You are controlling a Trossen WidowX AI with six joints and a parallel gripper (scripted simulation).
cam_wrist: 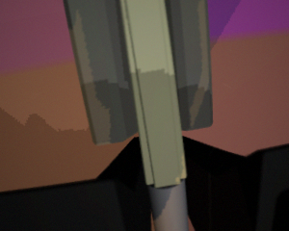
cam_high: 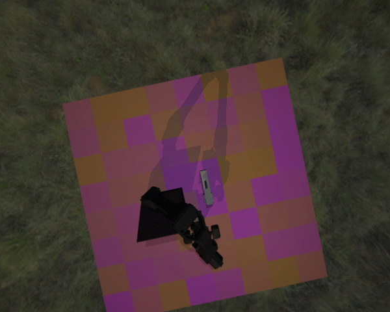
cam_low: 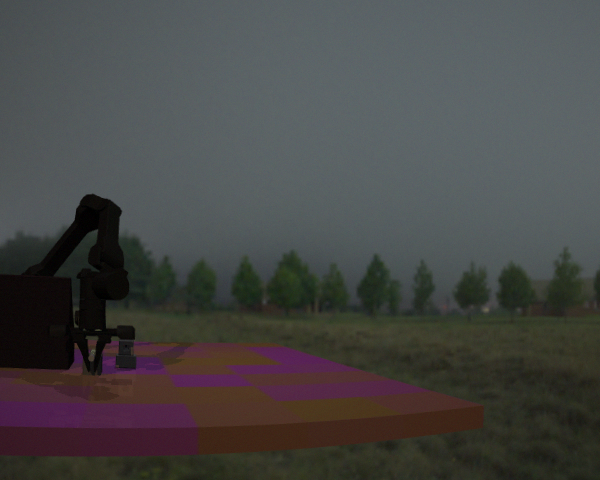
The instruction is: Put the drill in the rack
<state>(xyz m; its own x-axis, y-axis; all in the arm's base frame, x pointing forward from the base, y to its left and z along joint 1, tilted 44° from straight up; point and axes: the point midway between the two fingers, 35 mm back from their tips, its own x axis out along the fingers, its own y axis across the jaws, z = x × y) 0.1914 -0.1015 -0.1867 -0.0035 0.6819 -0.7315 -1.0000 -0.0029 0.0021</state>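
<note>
Right now the drill is 40 mm to the left of my gripper tip and 30 mm above it. Round my gripper tip: thin dark key (240 mm to the left, 70 mm ahead, 40 mm above); grey block (220 mm to the left, 70 mm ahead, 30 mm above); grey rack (50 mm to the left, 10 mm above).
</note>
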